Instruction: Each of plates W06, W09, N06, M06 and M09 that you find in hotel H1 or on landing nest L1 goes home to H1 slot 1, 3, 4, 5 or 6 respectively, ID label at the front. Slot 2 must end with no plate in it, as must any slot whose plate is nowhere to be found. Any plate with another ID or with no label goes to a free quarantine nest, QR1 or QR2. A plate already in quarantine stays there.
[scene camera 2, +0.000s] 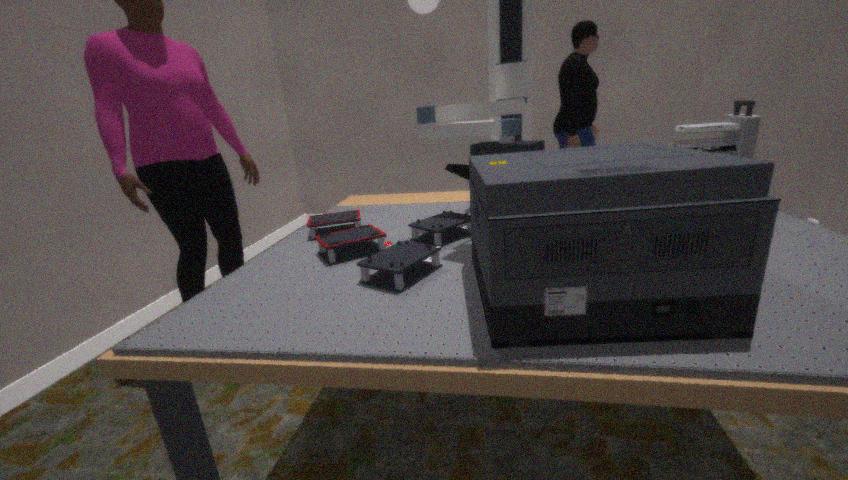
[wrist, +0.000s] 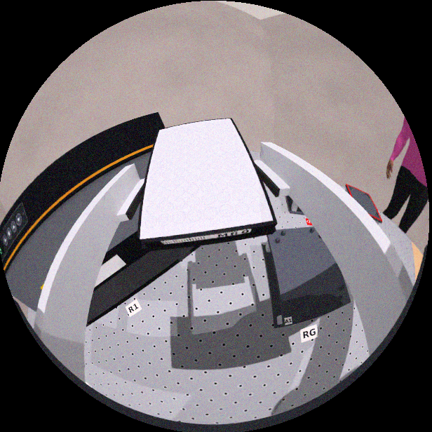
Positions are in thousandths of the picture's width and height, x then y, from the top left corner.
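Note:
Gripper (scene camera 2: 561, 359), (wrist: 455, 372). Hotel H1 (scene camera 2: 881, 282).

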